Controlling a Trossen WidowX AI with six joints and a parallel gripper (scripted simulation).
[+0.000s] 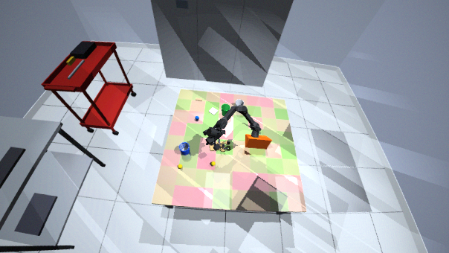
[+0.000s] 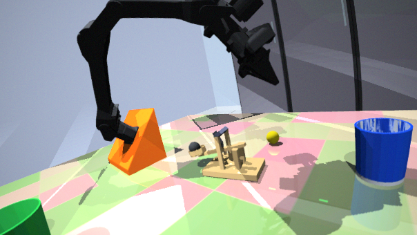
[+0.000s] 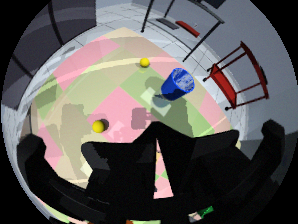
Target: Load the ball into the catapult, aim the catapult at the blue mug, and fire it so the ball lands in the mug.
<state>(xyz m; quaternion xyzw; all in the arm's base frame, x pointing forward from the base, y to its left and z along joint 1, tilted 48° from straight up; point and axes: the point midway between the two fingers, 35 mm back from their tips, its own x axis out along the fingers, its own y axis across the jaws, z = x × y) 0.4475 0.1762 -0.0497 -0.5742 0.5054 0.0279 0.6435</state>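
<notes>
Right now the black ball is 210 mm behind my gripper tip, 130 mm below it and 110 mm to the right of it. Also, from my gripper tip: wooden catapult: 140 mm below, 140 mm behind, 80 mm to the right; then blue mug: 200 mm ahead, 160 mm below, 20 mm to the right; then blue ball: 400 mm to the right, 170 mm below, 120 mm ahead.
</notes>
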